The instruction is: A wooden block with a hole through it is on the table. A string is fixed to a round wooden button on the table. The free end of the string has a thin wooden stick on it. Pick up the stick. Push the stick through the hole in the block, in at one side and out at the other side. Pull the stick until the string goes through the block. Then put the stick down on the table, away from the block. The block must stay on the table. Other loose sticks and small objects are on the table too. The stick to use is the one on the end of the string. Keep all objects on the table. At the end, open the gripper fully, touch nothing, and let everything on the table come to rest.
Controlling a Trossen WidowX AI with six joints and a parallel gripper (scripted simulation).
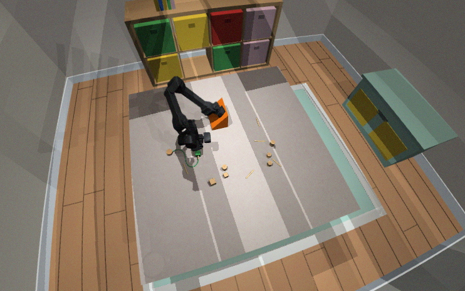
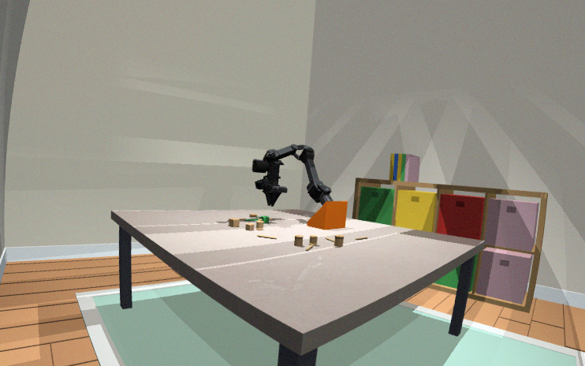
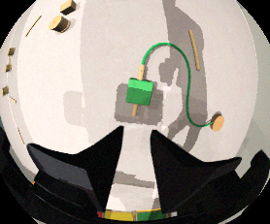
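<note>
Right now my gripper tip is 70 mm above the green block, 20 mm short of it and 10 mm to the left of it. From my gripper tip the other things lie so: round wooden button (180 mm to the right, 80 mm below, 60 mm behind); loose stick (110 mm to the right, 80 mm below, 70 mm ahead); thin wooden stick (70 mm below, 40 mm ahead, 10 mm to the right).
</note>
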